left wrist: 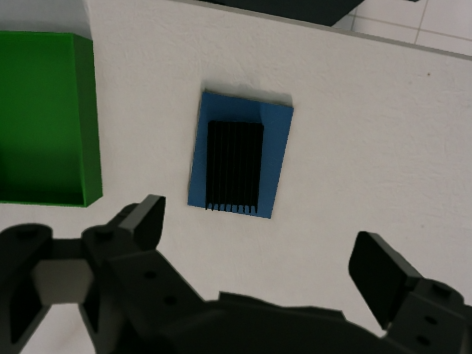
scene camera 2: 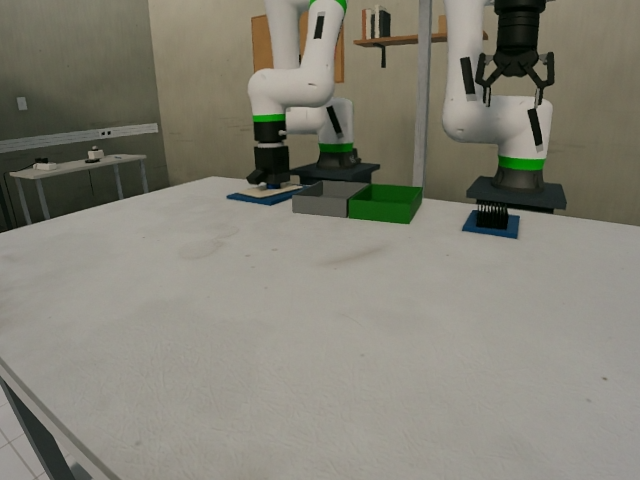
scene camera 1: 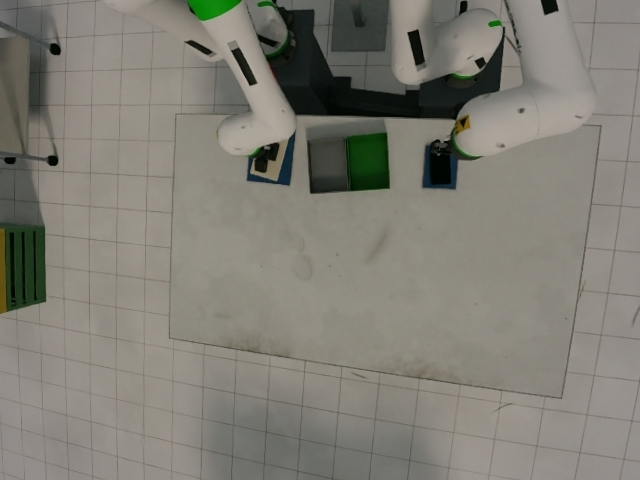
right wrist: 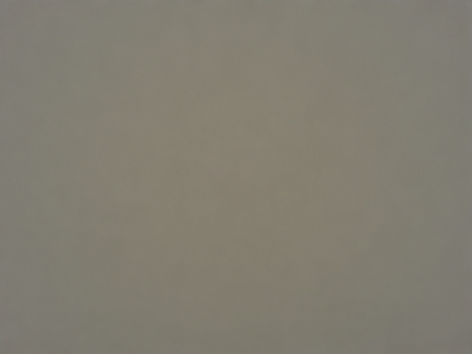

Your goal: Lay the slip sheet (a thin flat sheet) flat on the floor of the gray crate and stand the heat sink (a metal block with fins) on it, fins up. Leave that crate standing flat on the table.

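Note:
The beige slip sheet lies flat, askew, on a blue pad at the left. My right gripper, a blue suction cup, is down at the sheet and seems to touch it; whether it grips the sheet does not show. The right wrist view is a blurred grey-brown surface. The gray crate stands flat and empty, right of the sheet. The black heat sink stands fins up on another blue pad at the right. My left gripper is open and empty, high above the heat sink.
A green crate stands right against the gray crate, on its right side. The blue pads lie on either side of the two crates. All stand near the table edge by the robot bases.

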